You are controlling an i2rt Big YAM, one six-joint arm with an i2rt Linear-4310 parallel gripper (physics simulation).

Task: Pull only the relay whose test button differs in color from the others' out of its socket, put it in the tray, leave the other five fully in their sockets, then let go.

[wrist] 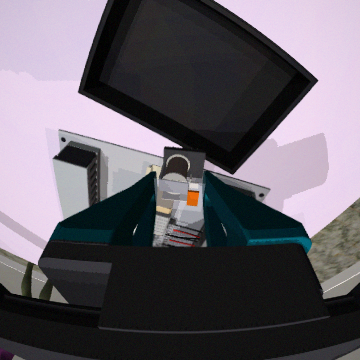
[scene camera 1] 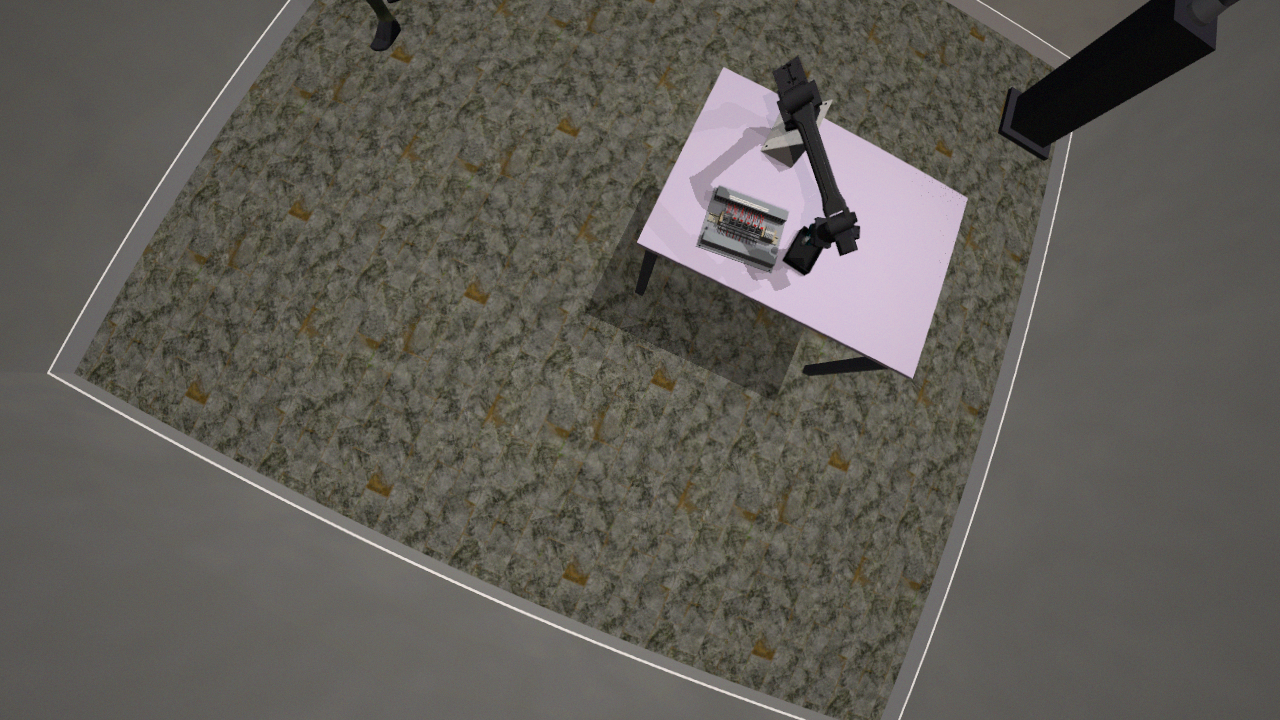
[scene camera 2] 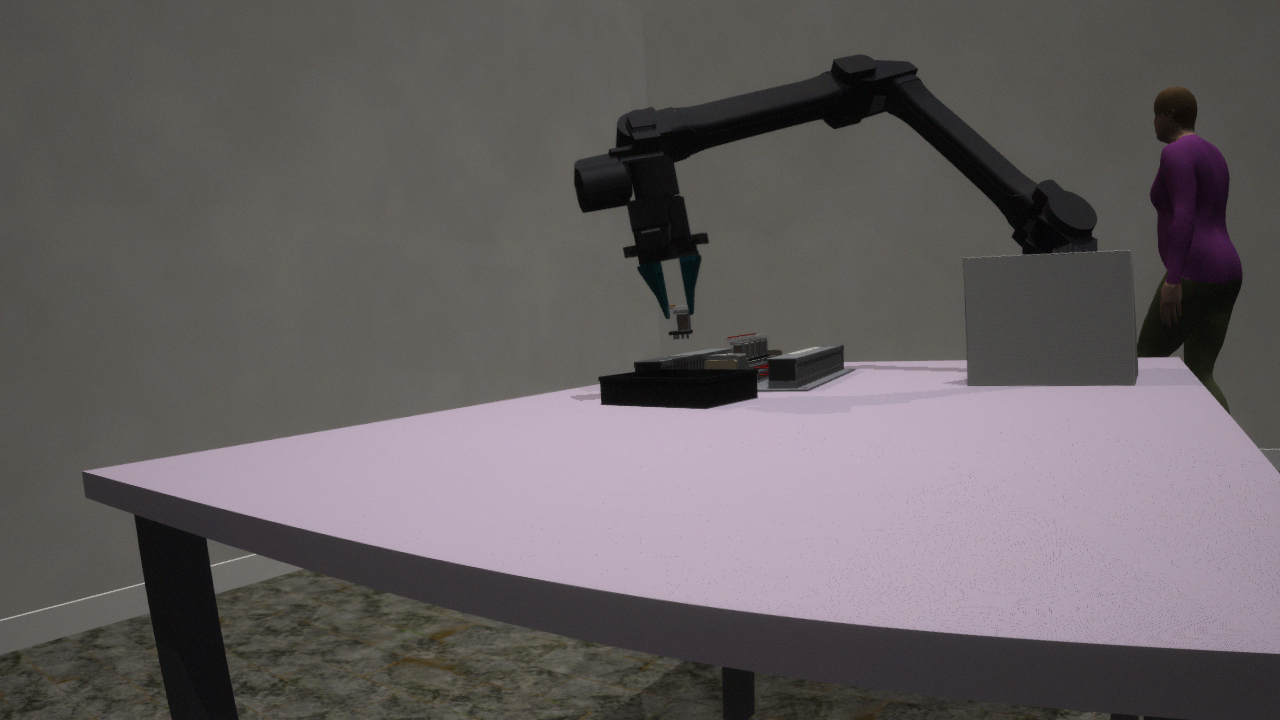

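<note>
My gripper is shut on a clear-bodied relay with an orange test button. The relay hangs in the air with its pins downward in scene camera 2. The black tray lies on the table below; in the wrist view the relay shows beside its near edge, over the end of the panel. The grey socket panel lies beside the tray, with a row of relays and red wires in scene camera 1. The fingers hide much of that row in the wrist view.
Wire ducts stand raised along both sides of the panel. The arm's base stands on a grey block on the pink table. A person in purple is beyond the table.
</note>
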